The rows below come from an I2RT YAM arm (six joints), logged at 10 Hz.
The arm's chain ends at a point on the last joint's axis. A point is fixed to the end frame.
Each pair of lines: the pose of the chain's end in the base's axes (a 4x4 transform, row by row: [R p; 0 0 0 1], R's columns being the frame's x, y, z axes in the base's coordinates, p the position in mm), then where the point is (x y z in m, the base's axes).
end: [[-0.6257 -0.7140 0.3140 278.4], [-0.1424 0.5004 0.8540 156.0], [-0.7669 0.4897 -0.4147 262.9], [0 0 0 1]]
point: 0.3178 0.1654 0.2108
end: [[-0.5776 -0.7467 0.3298 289.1], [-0.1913 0.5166 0.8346 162.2], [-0.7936 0.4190 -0.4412 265.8], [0 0 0 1]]
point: 0.3315 0.1693 0.2156
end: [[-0.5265 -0.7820 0.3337 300.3], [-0.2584 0.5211 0.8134 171.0], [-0.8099 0.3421 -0.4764 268.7], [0 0 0 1]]
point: 0.3453 0.1760 0.2206
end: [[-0.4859 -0.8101 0.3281 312.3], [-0.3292 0.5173 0.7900 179.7], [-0.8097 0.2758 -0.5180 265.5], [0 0 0 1]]
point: 0.3590 0.1829 0.2189
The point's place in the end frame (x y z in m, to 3 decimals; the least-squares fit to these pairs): 0.014 -0.049 0.042
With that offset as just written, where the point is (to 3 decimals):
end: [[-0.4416 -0.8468 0.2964 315.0], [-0.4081 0.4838 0.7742 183.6], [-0.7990 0.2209 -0.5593 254.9], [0 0 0 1]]
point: 0.363 0.187 0.209
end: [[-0.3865 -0.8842 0.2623 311.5], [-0.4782 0.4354 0.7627 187.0], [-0.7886 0.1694 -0.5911 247.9], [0 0 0 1]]
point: 0.360 0.191 0.204
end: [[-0.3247 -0.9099 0.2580 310.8], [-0.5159 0.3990 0.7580 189.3], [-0.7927 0.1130 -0.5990 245.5], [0 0 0 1]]
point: 0.362 0.194 0.204
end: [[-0.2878 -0.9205 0.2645 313.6], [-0.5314 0.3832 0.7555 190.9], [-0.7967 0.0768 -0.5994 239.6], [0 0 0 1]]
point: 0.366 0.196 0.200
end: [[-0.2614 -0.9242 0.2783 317.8], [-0.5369 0.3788 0.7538 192.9], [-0.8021 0.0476 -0.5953 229.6], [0 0 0 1]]
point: 0.371 0.198 0.191
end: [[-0.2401 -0.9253 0.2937 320.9], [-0.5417 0.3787 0.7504 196.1], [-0.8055 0.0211 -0.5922 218.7], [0 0 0 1]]
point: 0.375 0.201 0.182
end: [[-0.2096 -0.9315 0.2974 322.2], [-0.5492 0.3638 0.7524 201.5], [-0.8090 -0.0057 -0.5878 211.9], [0 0 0 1]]
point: 0.377 0.208 0.176
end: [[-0.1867 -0.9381 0.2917 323.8], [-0.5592 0.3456 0.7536 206.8], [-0.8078 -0.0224 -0.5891 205.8], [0 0 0 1]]
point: 0.379 0.214 0.171
